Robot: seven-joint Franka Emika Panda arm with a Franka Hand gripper.
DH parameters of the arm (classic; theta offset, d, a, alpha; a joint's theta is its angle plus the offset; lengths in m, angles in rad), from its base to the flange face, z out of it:
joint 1: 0 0.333 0 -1.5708
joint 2: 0 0 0 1.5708
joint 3: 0 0.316 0.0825 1.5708
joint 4: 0 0 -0.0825 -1.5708
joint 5: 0 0.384 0 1.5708
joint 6: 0 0 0.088 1.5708
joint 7: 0 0.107 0 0
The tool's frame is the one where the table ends.
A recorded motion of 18 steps. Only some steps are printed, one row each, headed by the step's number.
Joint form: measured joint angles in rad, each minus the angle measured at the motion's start. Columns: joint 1, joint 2, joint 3, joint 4, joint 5, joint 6, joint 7.
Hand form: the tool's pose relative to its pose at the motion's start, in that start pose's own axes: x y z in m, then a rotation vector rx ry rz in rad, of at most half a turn. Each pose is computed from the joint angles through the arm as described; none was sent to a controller.
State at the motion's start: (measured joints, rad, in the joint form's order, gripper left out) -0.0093 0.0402 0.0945 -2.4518 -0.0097 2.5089 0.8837
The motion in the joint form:
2: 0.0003 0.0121 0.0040 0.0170 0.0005 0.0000 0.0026
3: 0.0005 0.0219 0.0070 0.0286 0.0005 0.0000 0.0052
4: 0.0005 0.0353 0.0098 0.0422 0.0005 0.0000 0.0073
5: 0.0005 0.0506 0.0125 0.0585 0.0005 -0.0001 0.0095
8: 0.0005 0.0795 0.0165 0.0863 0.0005 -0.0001 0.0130
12: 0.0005 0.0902 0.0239 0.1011 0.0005 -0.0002 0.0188
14: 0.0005 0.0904 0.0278 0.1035 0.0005 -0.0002 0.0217
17: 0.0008 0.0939 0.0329 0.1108 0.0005 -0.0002 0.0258
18: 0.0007 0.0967 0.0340 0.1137 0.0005 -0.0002 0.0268
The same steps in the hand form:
2: 0.0019 -0.0056 -0.0007 0.0049 0.0019 -0.0012
3: 0.0030 -0.0095 -0.0004 0.0071 0.0021 -0.0017
4: 0.0046 -0.0136 0.0010 0.0084 0.0010 -0.0023
5: 0.0067 -0.0184 0.0023 0.0104 0.0002 -0.0026
8: 0.0104 -0.0263 0.0061 0.0120 -0.0032 -0.0026
12: 0.0103 -0.0323 0.0057 0.0166 -0.0024 -0.0039
14: 0.0093 -0.0342 0.0049 0.0188 -0.0015 -0.0049
17: 0.0086 -0.0378 0.0038 0.0226 -0.0001 -0.0060
18: 0.0088 -0.0389 0.0041 0.0230 -0.0005 -0.0059

